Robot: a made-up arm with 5 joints.
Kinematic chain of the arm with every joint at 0, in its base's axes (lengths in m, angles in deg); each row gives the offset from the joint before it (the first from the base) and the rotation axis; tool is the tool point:
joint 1: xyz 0 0 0.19 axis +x
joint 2: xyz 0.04 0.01 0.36 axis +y
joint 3: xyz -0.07 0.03 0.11 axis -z
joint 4: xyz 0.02 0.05 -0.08 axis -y
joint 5: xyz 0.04 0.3 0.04 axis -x
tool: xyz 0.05 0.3 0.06
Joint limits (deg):
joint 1: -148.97..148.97
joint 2: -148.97..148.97
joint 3: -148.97..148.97
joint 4: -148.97..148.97
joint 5: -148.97..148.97
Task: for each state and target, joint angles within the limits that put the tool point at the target. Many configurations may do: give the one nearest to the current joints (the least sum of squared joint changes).
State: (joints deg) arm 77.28 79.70 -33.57 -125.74 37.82
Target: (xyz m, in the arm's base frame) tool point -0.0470 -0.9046 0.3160
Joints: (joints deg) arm 116.91 70.99 -14.96 -119.11 60.54
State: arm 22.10 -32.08 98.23 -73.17 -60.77
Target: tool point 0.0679 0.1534 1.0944
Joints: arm -11.50 -69.87 68.65 -45.26 -41.35
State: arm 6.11 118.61 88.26 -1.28 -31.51
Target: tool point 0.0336 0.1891 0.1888
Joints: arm 47.31 140.84 73.72 13.83 -69.40
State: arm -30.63 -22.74 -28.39 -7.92 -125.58
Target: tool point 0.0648 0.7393 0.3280
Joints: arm -53.28 -5.47 -17.58 -18.15 -99.73
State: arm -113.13 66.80 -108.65 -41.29 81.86
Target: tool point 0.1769 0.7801 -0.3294
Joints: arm -130.24 122.47 -97.55 -46.52 71.86
